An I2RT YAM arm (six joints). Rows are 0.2 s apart.
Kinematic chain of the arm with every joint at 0, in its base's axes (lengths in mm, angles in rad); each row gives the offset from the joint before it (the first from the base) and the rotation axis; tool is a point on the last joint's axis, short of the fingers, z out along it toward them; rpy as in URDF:
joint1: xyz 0 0 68 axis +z
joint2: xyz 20 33.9 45.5 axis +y
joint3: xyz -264 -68.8 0 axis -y
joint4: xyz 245 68.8 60 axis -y
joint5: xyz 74 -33.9 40.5 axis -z
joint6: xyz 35.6 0 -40.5 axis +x
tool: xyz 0 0 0 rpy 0 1.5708 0
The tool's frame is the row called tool.
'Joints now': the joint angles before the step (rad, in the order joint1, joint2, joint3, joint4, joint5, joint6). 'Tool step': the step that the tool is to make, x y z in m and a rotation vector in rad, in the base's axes. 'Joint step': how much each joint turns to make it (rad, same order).
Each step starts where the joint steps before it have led.
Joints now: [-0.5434 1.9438 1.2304 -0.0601 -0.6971 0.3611]
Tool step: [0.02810 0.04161 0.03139 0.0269 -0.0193 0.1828]
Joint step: [0.1152 -0.0103 0.1213 -0.1491 -0.0711 -0.0329]
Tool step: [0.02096 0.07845 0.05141 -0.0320 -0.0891 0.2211]
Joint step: [0.1915 -0.0652 0.0996 -0.0913 -0.0209 -0.0298]
